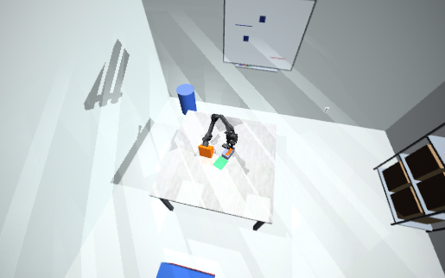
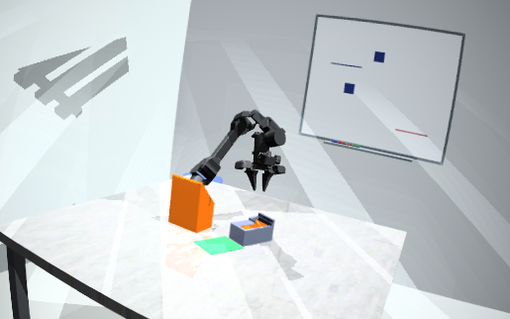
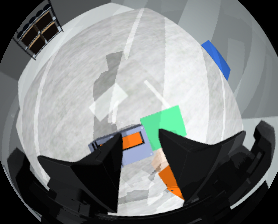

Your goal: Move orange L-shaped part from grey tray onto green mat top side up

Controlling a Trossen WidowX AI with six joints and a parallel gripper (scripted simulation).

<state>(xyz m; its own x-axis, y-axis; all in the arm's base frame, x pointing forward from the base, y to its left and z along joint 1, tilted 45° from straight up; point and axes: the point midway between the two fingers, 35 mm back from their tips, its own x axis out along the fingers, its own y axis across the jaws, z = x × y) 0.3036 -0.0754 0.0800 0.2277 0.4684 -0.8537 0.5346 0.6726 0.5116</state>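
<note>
Now: gripper tip 170 mm above the orange L-shaped part, 70 mm to the right of it and 30 mm past it. The rest, counted from my gripper tip: tray: 240 mm below, 60 mm to the left, 40 mm behind; then green mat: 240 mm below, 90 mm to the right, 90 mm behind.
</note>
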